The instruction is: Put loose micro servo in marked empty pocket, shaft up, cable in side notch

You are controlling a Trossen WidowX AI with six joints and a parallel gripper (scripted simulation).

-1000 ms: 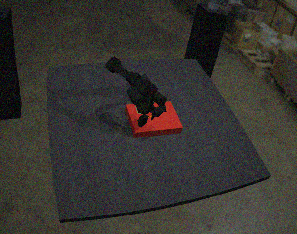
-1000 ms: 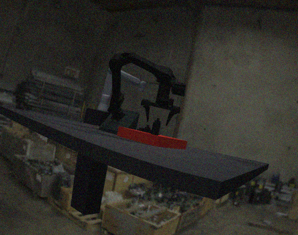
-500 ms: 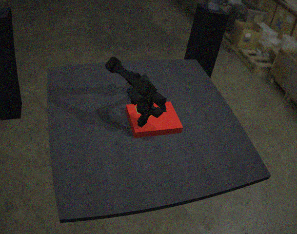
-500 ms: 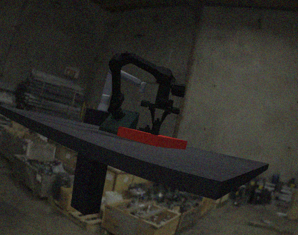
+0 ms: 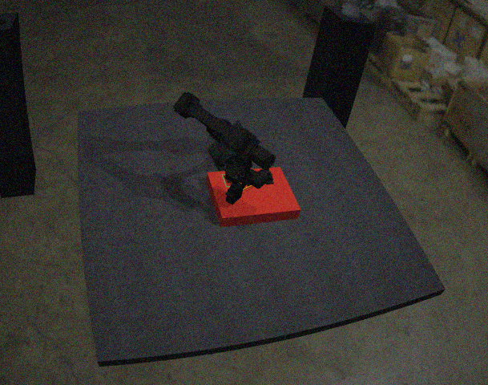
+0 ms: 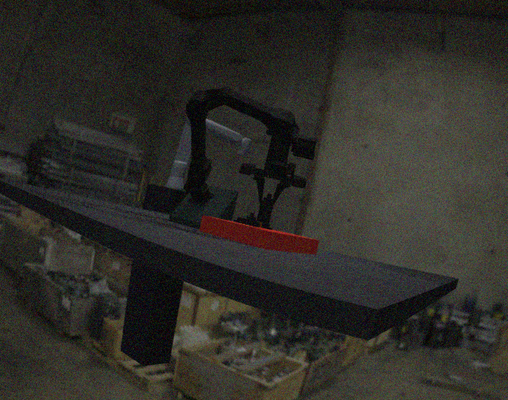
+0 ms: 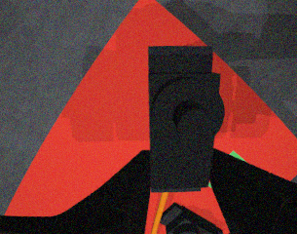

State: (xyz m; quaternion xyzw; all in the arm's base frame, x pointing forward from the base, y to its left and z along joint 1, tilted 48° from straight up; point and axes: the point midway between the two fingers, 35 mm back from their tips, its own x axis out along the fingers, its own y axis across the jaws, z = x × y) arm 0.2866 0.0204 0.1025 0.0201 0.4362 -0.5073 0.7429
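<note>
Now: gripper tip 80 mm to the right of the red deck and 90 mm above it.
</note>
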